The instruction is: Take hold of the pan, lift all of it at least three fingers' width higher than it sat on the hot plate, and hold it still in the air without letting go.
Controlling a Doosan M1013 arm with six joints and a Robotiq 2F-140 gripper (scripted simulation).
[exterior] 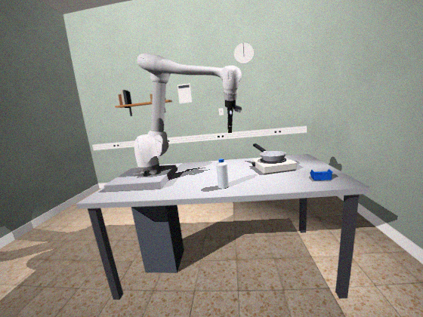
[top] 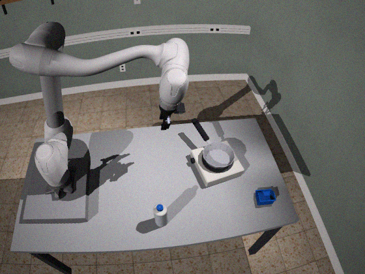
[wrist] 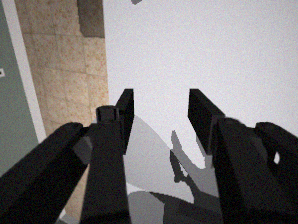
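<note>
Right now my hand is 270 mm short of the grey pan, 10 mm to the left of it and 220 mm above it. The rest, counted from my hand: white hot plate: 280 mm ahead, 70 mm to the right, 290 mm below; then blue bin: 520 mm ahead, 340 mm to the right, 300 mm below.
</note>
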